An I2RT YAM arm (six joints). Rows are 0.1 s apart.
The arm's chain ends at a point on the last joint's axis. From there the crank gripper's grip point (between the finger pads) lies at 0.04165 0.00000 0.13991 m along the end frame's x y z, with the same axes.
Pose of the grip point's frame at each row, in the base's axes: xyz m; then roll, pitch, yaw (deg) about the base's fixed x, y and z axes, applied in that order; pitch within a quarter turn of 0, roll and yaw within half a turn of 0:
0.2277 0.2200 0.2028 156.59 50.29 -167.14
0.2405 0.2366 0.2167 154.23 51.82 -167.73
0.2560 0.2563 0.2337 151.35 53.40 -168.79
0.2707 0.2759 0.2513 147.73 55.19 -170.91
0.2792 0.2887 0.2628 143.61 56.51 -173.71
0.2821 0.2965 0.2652 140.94 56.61 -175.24
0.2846 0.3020 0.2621 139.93 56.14 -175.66
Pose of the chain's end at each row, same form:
0.1697 0.1497 0.3169 156.59 50.29 -167.14
0.1818 0.1616 0.3273 154.23 51.82 -167.73
0.1967 0.1762 0.3403 151.35 53.40 -168.79
0.2101 0.1905 0.3530 147.73 55.19 -170.91
0.2178 0.1984 0.3597 143.61 56.51 -173.71
0.2219 0.2030 0.3598 140.94 56.61 -175.24
0.2259 0.2072 0.3563 139.93 56.14 -175.66

